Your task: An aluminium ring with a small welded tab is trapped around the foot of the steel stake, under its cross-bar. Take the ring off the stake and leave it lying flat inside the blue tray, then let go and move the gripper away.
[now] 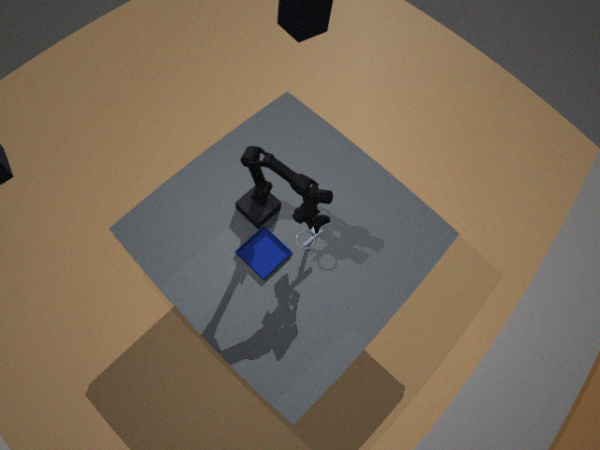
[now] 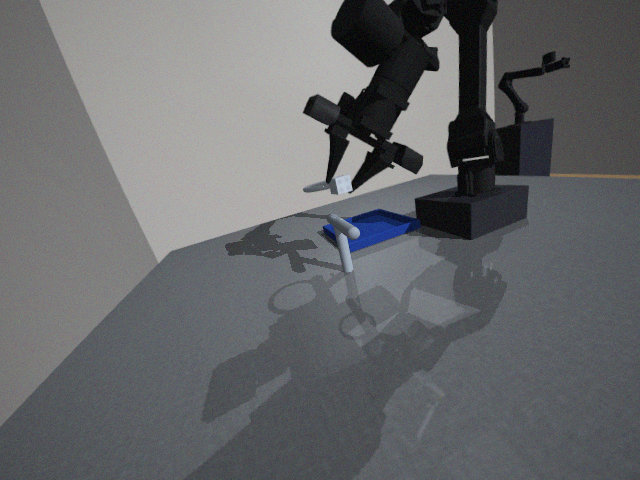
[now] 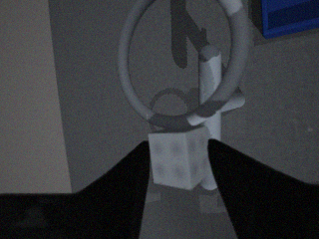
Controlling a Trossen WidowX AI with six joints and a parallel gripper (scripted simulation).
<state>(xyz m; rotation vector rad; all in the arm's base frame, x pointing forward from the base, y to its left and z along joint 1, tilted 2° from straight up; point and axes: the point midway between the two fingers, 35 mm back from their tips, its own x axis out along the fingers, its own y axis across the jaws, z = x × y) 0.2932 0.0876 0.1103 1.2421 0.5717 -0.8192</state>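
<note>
The aluminium ring is 1 cm ahead of my gripper tip and 5 cm to the right of it. The rest, counted from my gripper tip: blue tray 9 cm behind, 21 cm to the right, 15 cm below.
</note>
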